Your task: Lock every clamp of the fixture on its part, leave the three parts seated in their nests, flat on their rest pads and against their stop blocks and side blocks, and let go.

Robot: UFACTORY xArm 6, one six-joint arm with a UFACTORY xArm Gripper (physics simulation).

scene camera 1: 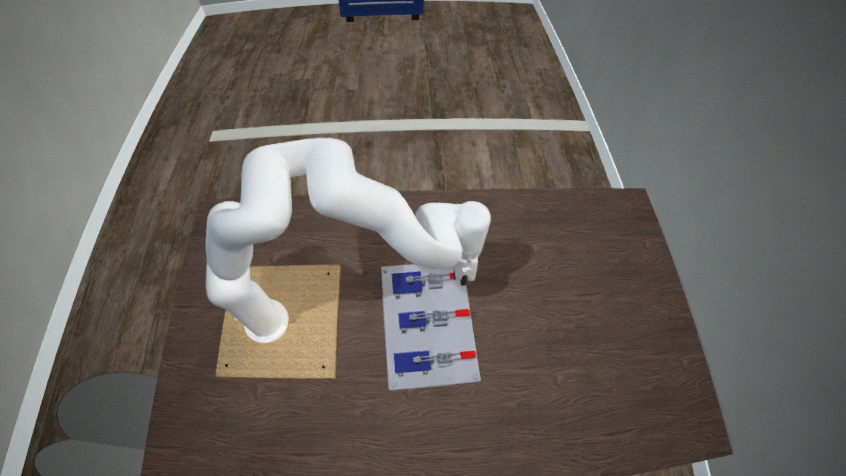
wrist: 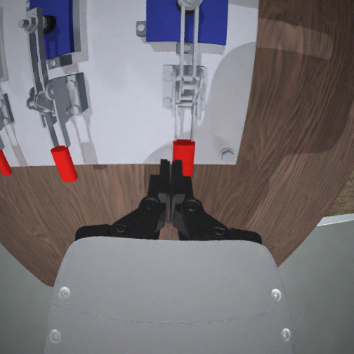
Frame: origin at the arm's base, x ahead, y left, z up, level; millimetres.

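Seen in the pictures: gripper, fingertip midpoint: (scene camera 1: pixel 459 277); arm's base, link origin: (scene camera 1: pixel 266 321).
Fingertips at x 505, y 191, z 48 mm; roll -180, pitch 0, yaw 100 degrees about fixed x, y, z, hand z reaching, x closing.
Observation:
Pixels of each thing's top centre, then the offset from my fingertips to it. Level surfaces: height alone.
- pale fixture plate, top centre: (scene camera 1: pixel 428 321) dy -117, dx -68, dz -51 mm
- back part, top centre: (scene camera 1: pixel 406 282) dy -21, dx -139, dz -30 mm
- middle part, top centre: (scene camera 1: pixel 412 319) dy -127, dx -109, dz -25 mm
- front part, top centre: (scene camera 1: pixel 412 361) dy -236, dx -94, dz -35 mm
- dark wooden table, surface height: dz -65 mm
The pale fixture plate (scene camera 1: pixel 431 337) (wrist: pixel 125 100) bears three blue parts in a row: the back part (scene camera 1: pixel 406 283) (wrist: pixel 210 25), the middle part (scene camera 1: pixel 408 320) (wrist: pixel 62 40) and the front part (scene camera 1: pixel 408 361). A metal toggle clamp stands at each, its arm reaching over the part. The red handles, back (scene camera 1: pixel 451 275) (wrist: pixel 186 152), middle (scene camera 1: pixel 462 312) (wrist: pixel 64 164) and front (scene camera 1: pixel 467 354) (wrist: pixel 4 162), point away from the parts. My gripper (scene camera 1: pixel 463 280) (wrist: pixel 169 173) is shut and empty, its fingertips at the back handle, overlapping its end in the wrist view. Contact and pad seating cannot be told.
The fixture lies on the dark wooden table (scene camera 1: pixel 562 355) (wrist: pixel 295 115). The arm stands on a light wooden board (scene camera 1: pixel 301 355) left of the fixture and reaches over the fixture's back edge. A blue cabinet (scene camera 1: pixel 381 8) stands far behind on the floor.

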